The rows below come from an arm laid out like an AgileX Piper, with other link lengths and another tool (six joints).
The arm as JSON. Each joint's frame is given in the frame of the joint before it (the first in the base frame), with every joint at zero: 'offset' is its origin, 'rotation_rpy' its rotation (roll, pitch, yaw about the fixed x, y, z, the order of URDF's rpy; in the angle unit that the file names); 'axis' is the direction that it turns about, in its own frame. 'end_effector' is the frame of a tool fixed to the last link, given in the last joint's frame.
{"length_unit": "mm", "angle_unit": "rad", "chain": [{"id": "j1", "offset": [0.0, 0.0, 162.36], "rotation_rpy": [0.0, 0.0, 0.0], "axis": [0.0, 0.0, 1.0]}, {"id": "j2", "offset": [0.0, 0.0, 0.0], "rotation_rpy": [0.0, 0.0, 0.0], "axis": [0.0, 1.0, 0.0]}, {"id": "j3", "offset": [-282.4, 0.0, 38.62], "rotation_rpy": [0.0, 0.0, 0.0], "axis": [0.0, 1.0, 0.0]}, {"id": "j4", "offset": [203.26, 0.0, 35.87], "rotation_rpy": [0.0, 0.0, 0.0], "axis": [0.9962, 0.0, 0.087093]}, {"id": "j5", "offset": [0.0, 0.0, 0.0], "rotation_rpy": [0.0, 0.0, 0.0], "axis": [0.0, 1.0, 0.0]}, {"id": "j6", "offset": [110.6, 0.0, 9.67], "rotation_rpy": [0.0, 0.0, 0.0], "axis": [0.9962, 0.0, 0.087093]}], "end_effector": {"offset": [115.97, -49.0, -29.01], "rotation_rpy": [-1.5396, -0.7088, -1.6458]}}
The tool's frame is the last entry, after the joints.
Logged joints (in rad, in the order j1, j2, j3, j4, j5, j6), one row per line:
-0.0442, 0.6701, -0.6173, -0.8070, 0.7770, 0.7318
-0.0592, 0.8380, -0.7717, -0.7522, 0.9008, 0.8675
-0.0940, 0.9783, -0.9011, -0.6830, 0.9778, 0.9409
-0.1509, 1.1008, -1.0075, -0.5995, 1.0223, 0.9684
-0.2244, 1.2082, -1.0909, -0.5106, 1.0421, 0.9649
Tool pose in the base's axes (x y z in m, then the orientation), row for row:
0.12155, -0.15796, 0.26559, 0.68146, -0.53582, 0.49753, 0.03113
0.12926, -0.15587, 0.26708, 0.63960, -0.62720, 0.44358, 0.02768
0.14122, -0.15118, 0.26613, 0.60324, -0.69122, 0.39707, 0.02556
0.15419, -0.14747, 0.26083, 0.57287, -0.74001, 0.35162, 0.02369
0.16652, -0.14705, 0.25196, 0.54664, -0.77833, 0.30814, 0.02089
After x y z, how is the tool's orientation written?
As a quaternion, x y z w.
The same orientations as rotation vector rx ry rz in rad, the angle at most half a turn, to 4 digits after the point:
2.0995, -1.6508, 1.5328
1.9747, -1.9364, 1.3695
1.8649, -2.1369, 1.2275
1.7731, -2.2904, 1.0883
1.6949, -2.4132, 0.9554

